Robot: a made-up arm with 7 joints.
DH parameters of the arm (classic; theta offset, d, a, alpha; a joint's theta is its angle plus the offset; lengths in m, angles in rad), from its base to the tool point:
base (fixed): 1.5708 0.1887 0 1.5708
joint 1: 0 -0.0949 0.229 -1.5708
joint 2: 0 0.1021 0.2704 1.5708
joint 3: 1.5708 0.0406 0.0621 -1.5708
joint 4: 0 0.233 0.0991 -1.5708
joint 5: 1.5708 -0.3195 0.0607 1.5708
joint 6: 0 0.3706 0.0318 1.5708
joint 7: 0 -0.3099 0.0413 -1.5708
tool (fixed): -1.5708 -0.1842 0 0
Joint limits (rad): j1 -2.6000..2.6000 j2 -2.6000..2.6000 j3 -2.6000..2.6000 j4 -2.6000..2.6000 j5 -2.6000..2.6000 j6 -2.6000..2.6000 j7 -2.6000..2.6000
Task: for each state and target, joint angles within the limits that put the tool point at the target. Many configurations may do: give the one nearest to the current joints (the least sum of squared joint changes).
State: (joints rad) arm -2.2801 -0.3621 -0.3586 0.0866 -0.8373 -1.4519 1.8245
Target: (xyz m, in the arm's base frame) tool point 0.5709 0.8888 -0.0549
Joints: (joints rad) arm -1.6680 -0.5806 -0.5249 -0.0314 -0.8925 -1.6450 1.8940
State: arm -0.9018 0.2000 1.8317 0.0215 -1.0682 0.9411 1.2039
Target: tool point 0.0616 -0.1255 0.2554
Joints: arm -1.0880 0.2783 1.1551 -0.1593 -0.7675 0.4997 1.4498
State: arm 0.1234 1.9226 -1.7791 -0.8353 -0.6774 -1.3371 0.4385
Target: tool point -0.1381 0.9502 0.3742
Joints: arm -0.0105 1.4336 -1.7156 -1.1250 -0.6460 -1.5338 0.5465
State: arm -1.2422 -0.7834 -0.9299 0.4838 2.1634 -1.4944 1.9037
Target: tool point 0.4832 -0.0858 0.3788
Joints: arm -1.1102 -0.9083 -0.8730 0.4273 2.0612 -1.6241 1.9527
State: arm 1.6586 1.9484 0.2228 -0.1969 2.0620 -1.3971 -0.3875
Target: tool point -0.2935 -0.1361 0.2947
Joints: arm 2.1389 2.0482 0.0062 -0.2846 1.7692 -0.5329 -0.7320
